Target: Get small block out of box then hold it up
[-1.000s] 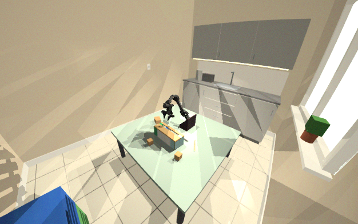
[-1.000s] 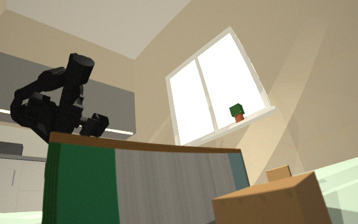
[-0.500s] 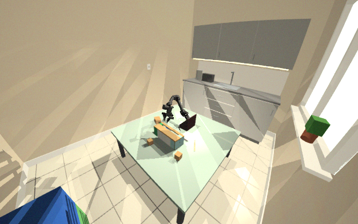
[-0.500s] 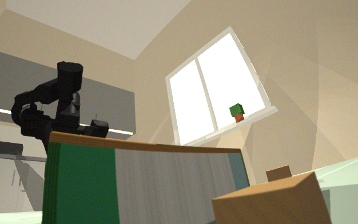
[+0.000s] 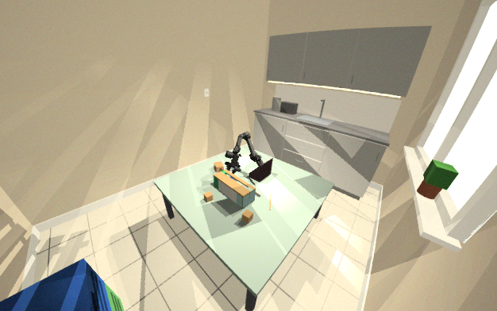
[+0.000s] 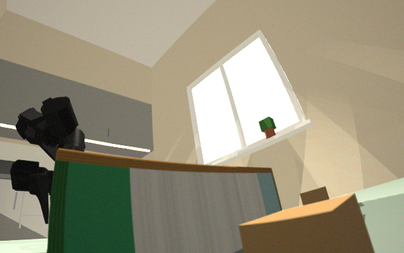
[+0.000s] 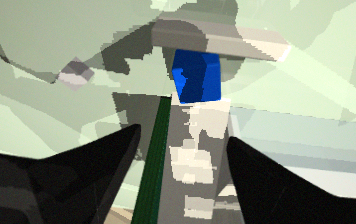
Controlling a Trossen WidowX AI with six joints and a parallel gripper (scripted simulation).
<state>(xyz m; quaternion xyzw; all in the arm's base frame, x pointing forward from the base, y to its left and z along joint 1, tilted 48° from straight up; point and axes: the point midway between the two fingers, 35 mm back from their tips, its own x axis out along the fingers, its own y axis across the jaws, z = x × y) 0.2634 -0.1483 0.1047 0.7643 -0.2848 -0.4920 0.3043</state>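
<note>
My gripper tip is now 5 cm above the small blue block, 1 cm to the right of it and 1 cm past it. Round my gripper tip: thin stick (46 cm to the left, 6 cm below); box (16 cm to the left, 8 cm ahead).
</note>
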